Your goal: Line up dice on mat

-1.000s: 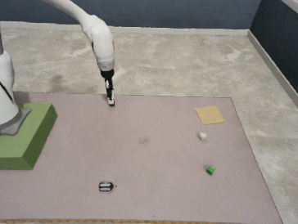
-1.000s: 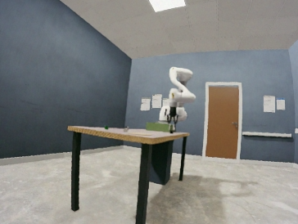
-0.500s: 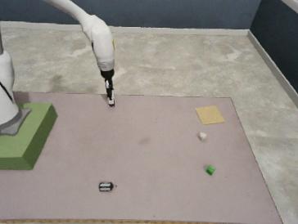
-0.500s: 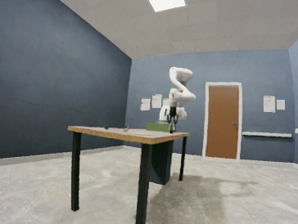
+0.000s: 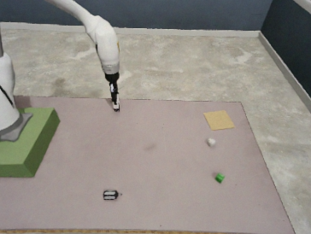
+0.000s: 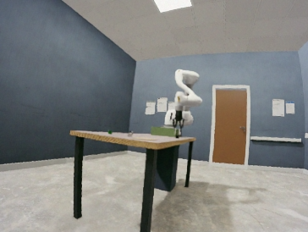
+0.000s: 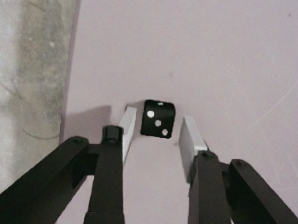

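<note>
Right now my hand is 60 mm above the black die. Round my hand: white die 530 mm ahead, 250 mm to the right, 60 mm below; then mat 610 mm ahead, 80 mm to the right, 70 mm below; then green die 530 mm ahead, 450 mm to the right, 60 mm below.
</note>
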